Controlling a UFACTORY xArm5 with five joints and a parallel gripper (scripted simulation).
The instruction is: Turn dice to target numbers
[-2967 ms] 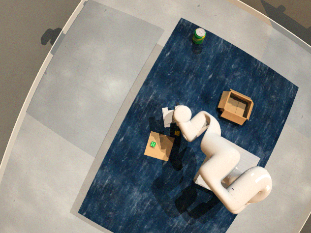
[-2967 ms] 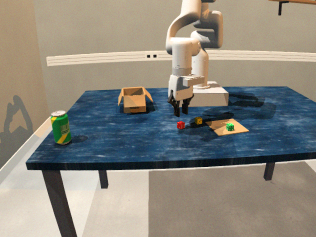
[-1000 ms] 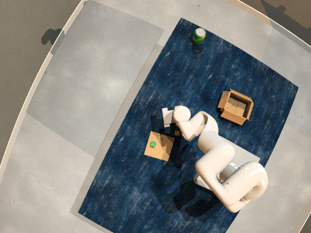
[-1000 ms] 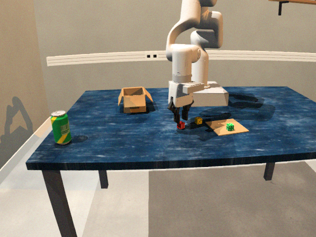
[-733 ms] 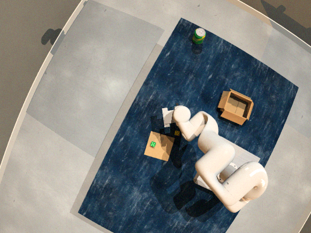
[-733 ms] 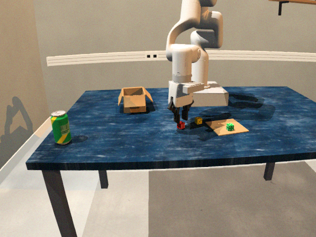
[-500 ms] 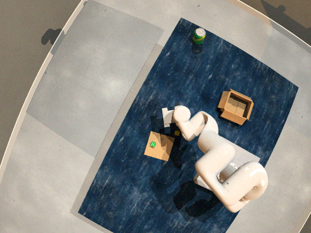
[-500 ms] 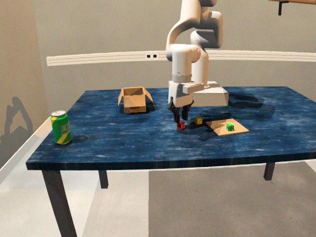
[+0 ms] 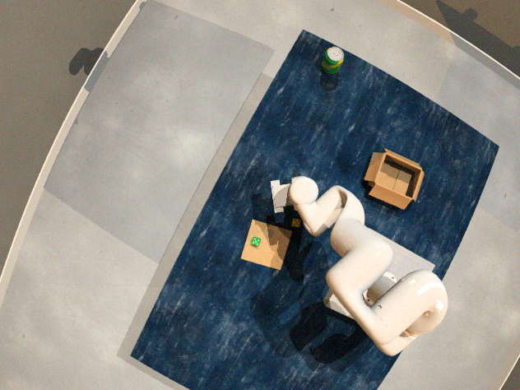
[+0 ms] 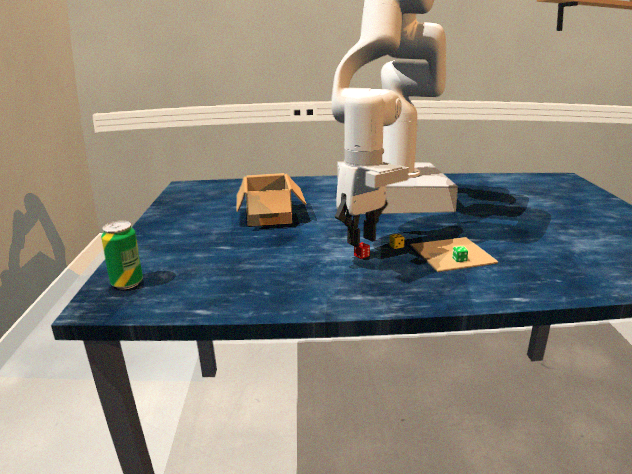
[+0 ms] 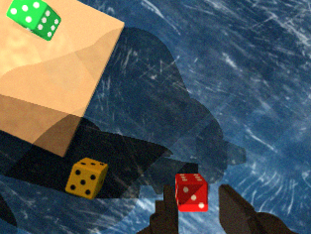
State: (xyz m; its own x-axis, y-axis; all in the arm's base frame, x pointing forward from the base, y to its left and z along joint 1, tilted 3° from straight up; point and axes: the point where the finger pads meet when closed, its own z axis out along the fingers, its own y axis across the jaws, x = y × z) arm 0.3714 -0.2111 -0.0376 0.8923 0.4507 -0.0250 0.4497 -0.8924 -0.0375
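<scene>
My gripper is now 4 cm above the red die. Also, from my hand: mat: 19 cm to the left, 5 cm below, 4 cm ahead; then yellow die: 9 cm to the left, 4 cm below, 3 cm behind; then green die: 19 cm to the left, 8 cm ahead, 3 cm below.
</scene>
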